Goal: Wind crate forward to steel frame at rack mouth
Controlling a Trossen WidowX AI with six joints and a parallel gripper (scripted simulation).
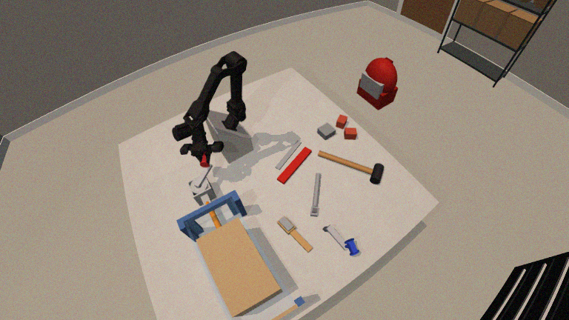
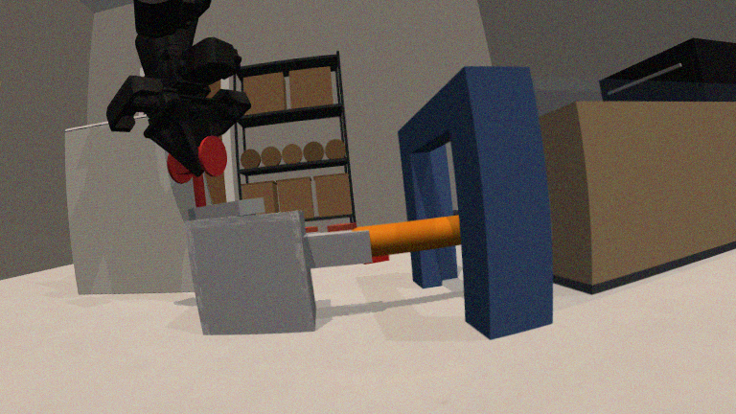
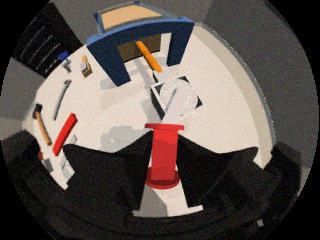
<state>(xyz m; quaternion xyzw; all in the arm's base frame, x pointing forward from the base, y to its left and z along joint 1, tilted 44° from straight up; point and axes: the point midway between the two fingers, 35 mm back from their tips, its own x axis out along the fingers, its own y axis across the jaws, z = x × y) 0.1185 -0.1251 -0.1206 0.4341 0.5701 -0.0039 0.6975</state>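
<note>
The blue steel frame lies 21 cm ahead of my gripper tip, 7 cm to the right of it and 3 cm below it. The rest, counted from my gripper tip: grey winch 10 cm below, 8 cm to the right, 3 cm ahead; then red knob 2 cm behind, 1 cm to the left; then red-knobbed crank 3 cm below, 2 cm to the right, 1 cm ahead.
</note>
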